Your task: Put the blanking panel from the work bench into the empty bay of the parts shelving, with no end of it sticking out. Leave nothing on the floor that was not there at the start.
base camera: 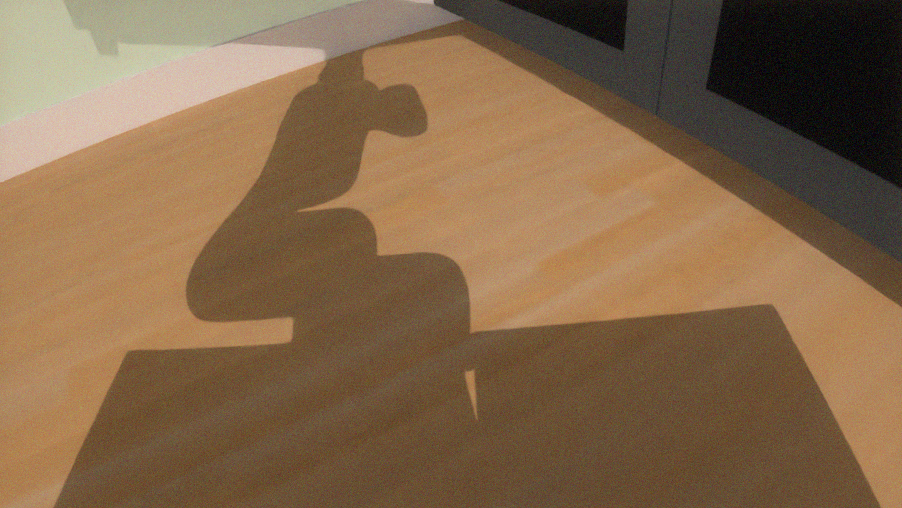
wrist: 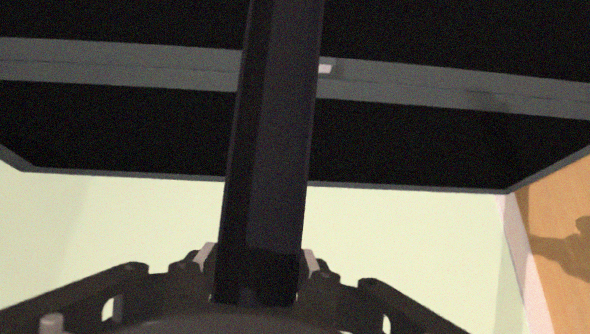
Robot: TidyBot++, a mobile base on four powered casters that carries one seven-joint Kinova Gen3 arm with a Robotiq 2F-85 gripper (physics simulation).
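Places are measured from the arm's base along level axes (x right, y back, z down), in millimetres.
Pixels of known places: gripper, fingertip midpoint: point(wrist: 258, 262).
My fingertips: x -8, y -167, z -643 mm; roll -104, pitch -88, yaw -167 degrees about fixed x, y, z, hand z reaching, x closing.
Note:
Behind a point stands the place of what it marks.
The blanking panel point(wrist: 280, 150) {x 56, y -177, z -633 mm} is a long dark bar in the wrist view. It runs from between the fingers up and out of the top edge, so its far end is hidden. My gripper point(wrist: 258, 262) {x -8, y -167, z -643 mm} is shut on the panel near its lower end. Behind the panel stands a dark unit with a grey frame point(wrist: 150, 67) {x 220, y -622, z -896 mm} and black faces; a small pale label is on the frame just right of the panel. I cannot tell whether this unit is the parts shelving. The empty bay and the work bench cannot be made out. The gripper does not show in the base camera view.
In the base camera view, a grey-framed dark unit point(base camera: 688, 82) {x 237, y -585, z 289 mm} stands along the right of the wooden floor point(base camera: 568, 189) {x 105, y -556, z 397 mm} point(wrist: 560, 200) {x -48, y -954, z 396 mm}. A pale green wall point(base camera: 37, 56) {x -701, y -847, z 225 mm} point(wrist: 400, 230) {x -205, y -1102, z -135 mm} with a pinkish skirting point(base camera: 56, 145) {x -739, y -812, z 373 mm} is at the left. The robot's shadow lies across the floor.

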